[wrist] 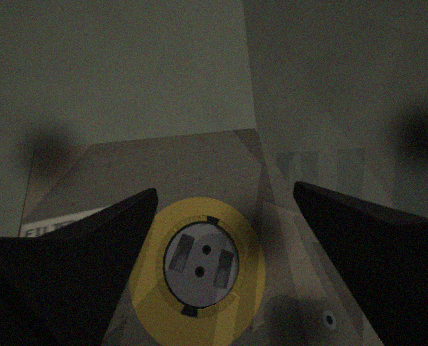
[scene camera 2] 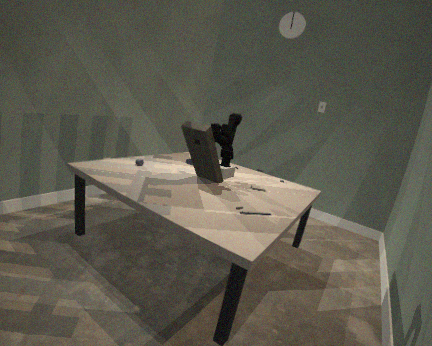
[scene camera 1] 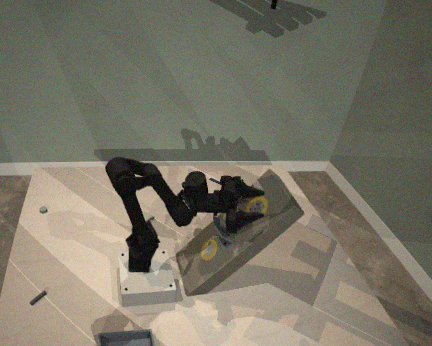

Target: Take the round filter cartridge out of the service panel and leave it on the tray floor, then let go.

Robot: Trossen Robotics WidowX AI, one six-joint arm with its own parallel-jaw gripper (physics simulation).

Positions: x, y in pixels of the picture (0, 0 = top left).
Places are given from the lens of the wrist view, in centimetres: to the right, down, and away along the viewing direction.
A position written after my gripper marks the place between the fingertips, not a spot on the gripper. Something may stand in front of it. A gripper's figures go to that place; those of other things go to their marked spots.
my gripper point(wrist: 225, 191): 1, 1, 10
white label point(wrist: 38, 228): -10, 3, 9
